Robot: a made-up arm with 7 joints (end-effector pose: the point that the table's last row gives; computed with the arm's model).
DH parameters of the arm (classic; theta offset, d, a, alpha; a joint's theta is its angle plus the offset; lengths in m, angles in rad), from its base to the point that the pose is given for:
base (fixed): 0 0 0 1.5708
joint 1: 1.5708 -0.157 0 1.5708
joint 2: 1.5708 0 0 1.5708
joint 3: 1.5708 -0.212 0 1.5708
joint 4: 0 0 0 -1.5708
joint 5: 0 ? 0 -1.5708
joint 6: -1.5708 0 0 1.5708
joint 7: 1.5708 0 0 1.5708
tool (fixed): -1.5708 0 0 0
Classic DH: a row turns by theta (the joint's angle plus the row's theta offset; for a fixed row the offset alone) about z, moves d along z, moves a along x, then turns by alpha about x.
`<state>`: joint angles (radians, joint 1 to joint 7).
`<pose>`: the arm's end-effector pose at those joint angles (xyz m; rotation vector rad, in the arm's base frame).
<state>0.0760 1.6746 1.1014 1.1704 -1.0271 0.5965 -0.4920</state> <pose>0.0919 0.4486 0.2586 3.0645 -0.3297 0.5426</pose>
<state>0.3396 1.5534 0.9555 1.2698 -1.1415 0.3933 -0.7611</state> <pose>0.0711 0.4517 0.2406 -2.7816 0.3114 -0.3999</pose>
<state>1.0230 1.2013 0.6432 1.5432 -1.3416 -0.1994 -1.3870</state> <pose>0.0514 0.4194 0.2188 -1.8717 0.5555 -0.3456</pose>
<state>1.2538 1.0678 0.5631 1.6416 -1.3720 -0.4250 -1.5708</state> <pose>0.0403 0.3947 0.2238 -1.4890 0.6177 -0.4030</pose>
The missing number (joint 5, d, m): -0.267
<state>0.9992 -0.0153 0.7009 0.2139 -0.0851 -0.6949 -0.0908</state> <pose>0.4216 0.1863 -0.2197 0.0299 -1.7934 0.7994</pose>
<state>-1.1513 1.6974 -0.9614 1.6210 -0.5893 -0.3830 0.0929</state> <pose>-0.1130 0.3816 -0.2175 -1.0289 0.2418 -2.0217</pose>
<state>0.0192 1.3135 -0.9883 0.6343 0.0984 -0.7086 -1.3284</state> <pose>0.0916 0.5364 -0.2347 1.5304 -1.3687 -0.7836</pose>
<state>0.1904 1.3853 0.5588 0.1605 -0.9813 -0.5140 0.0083</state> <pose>0.0479 0.6286 -0.0574 1.3832 -0.3592 -0.6736</pose>
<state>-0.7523 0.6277 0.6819 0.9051 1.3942 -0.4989 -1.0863</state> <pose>-0.0363 0.4855 -0.2774 1.5739 -0.5994 1.9079</pose>
